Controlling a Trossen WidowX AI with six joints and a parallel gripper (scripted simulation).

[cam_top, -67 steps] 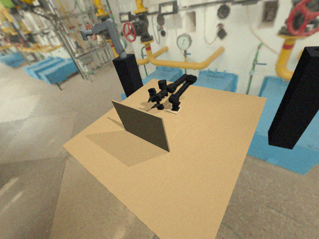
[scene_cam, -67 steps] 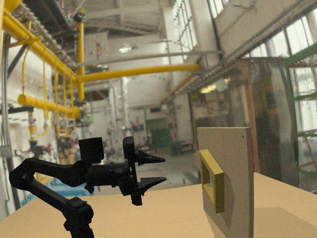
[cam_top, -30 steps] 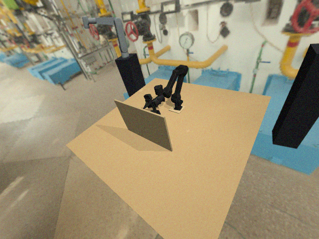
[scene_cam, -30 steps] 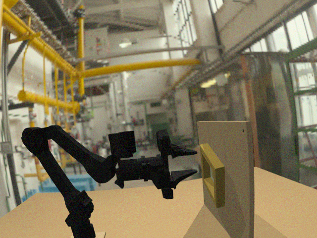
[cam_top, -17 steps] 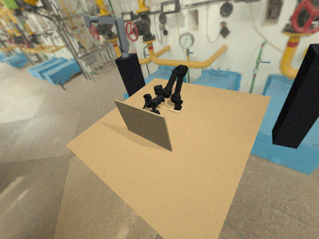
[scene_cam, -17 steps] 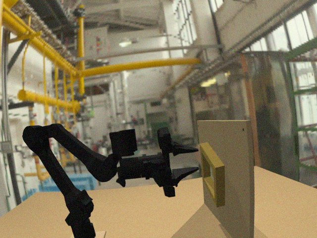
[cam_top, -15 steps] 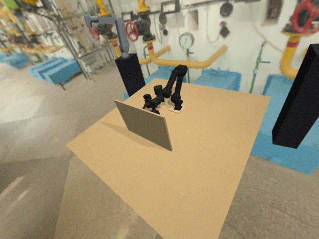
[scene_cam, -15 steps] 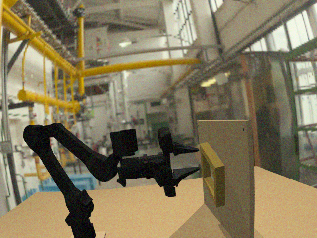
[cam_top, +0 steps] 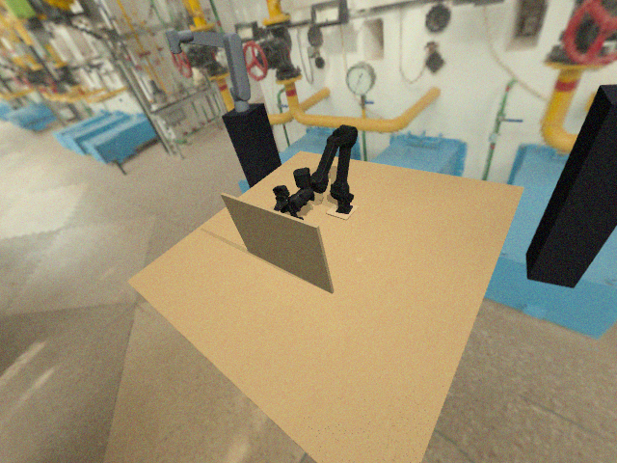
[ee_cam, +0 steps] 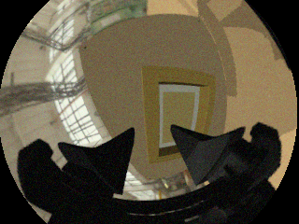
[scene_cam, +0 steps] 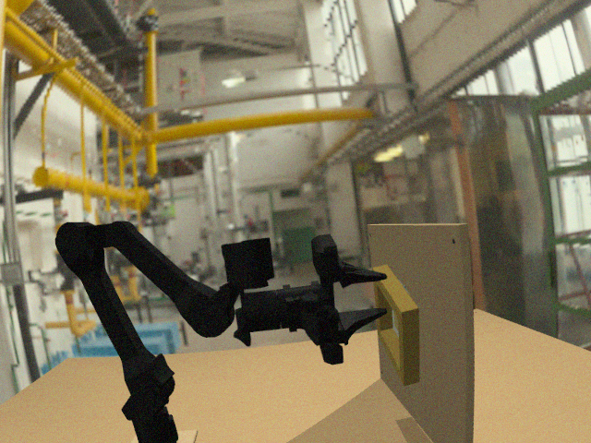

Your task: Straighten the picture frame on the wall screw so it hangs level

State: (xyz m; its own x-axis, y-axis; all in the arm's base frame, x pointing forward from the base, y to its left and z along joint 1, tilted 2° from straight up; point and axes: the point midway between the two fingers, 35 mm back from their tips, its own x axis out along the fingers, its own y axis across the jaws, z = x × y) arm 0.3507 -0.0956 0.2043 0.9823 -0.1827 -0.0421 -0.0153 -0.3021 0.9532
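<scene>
Right now my gripper tip is 20 mm short of the yellow picture frame, 10 mm to the right of it and 50 mm above it. The rest, counted from my gripper tip: tan wall panel 40 mm ahead, 10 mm to the left, 60 mm below.
</scene>
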